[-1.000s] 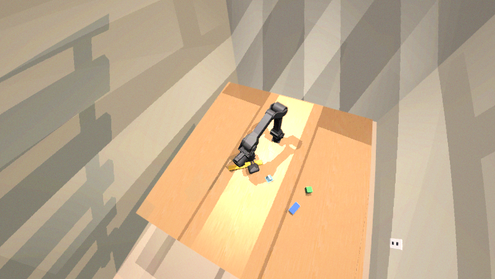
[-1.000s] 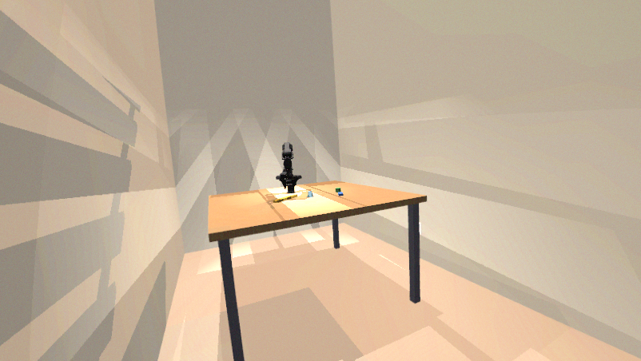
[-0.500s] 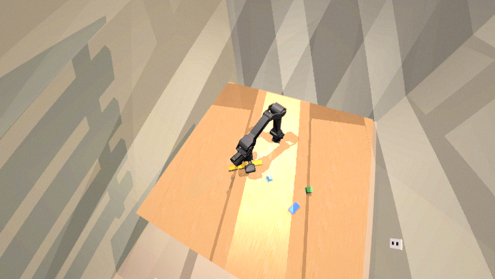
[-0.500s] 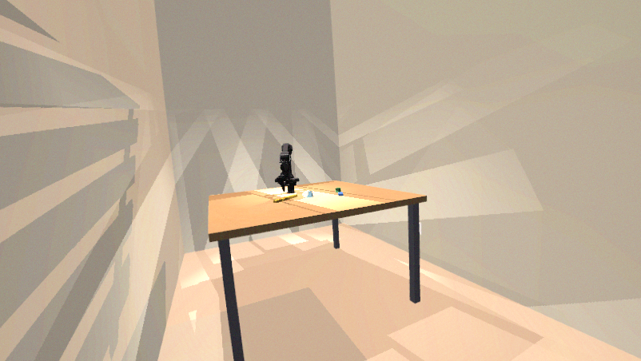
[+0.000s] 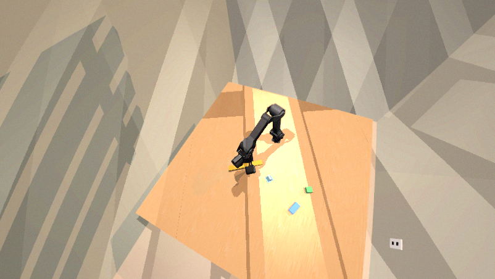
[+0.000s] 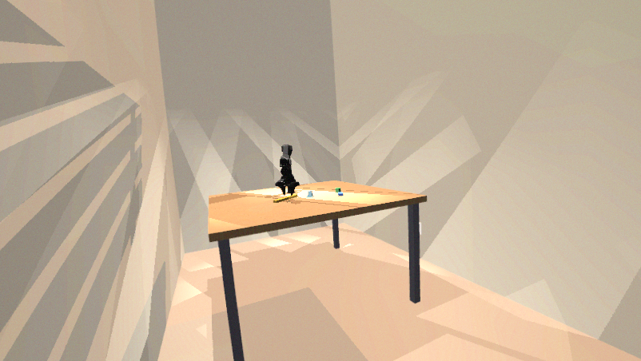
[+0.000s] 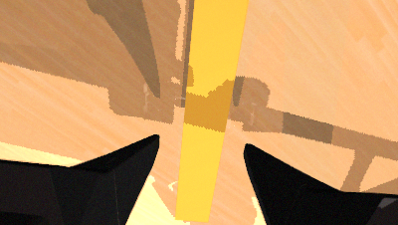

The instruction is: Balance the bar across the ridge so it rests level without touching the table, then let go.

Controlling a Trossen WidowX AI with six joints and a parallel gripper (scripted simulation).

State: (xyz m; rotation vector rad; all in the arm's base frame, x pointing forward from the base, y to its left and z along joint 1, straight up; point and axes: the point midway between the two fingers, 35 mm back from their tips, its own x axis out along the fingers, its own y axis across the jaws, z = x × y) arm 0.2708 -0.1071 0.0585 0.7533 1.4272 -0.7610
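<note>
The yellow bar is 10 mm ahead of my gripper tip, 20 mm to the right of it and 20 mm below it. From my gripper tip the other things lie so: green cube (10 mm ahead, 410 mm to the left, 10 mm below); then flat blue block (150 mm ahead, 360 mm to the left, 20 mm below).
</note>
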